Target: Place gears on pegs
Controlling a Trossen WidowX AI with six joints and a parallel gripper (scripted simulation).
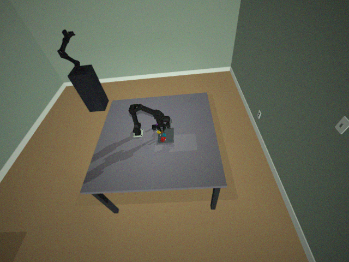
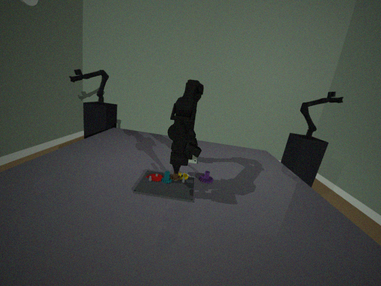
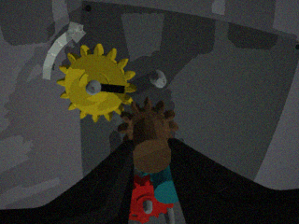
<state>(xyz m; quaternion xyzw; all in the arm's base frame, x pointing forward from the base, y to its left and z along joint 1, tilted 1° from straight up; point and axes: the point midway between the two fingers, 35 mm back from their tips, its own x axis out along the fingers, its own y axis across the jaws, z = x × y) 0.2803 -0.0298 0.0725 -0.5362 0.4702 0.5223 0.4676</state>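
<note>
Right now my gripper tip is 20 mm short of the teal gear, 30 mm to the left of it and 20 mm above it. The rest, counted from my gripper tip: yellow gear: 40 mm behind, 30 mm to the left, 30 mm below; red gear: 10 mm ahead, 80 mm to the right, 30 mm below; brown gear: 10 mm below.
</note>
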